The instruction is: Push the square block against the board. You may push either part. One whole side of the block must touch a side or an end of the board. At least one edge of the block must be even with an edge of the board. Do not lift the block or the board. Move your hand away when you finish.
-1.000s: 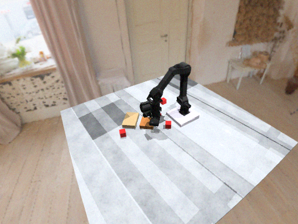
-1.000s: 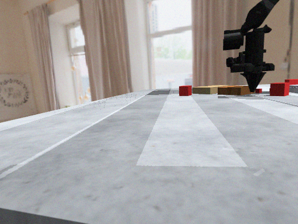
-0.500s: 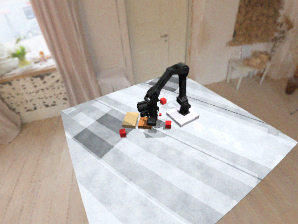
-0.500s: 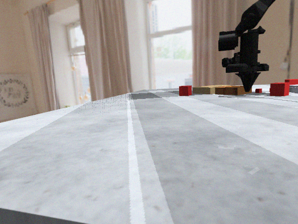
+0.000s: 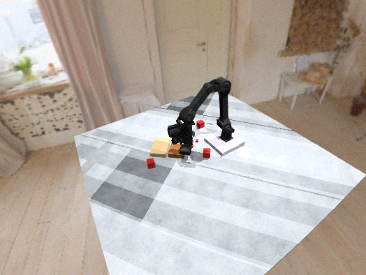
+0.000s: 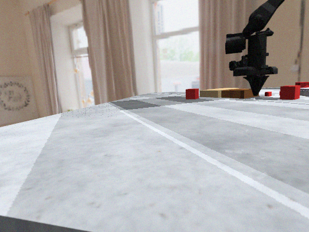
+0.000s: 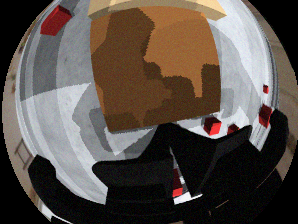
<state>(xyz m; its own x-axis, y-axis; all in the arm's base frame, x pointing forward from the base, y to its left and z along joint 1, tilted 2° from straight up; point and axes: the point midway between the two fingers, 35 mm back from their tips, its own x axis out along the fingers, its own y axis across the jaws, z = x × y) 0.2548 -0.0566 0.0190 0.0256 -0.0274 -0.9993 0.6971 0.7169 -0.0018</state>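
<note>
Right now the square block is 40 mm ahead of my gripper tip, 50 mm to the right of it and 10 mm above it. Also, from my gripper tip: pale wooden board: 110 mm ahead, 140 mm to the right, 10 mm above.
</note>
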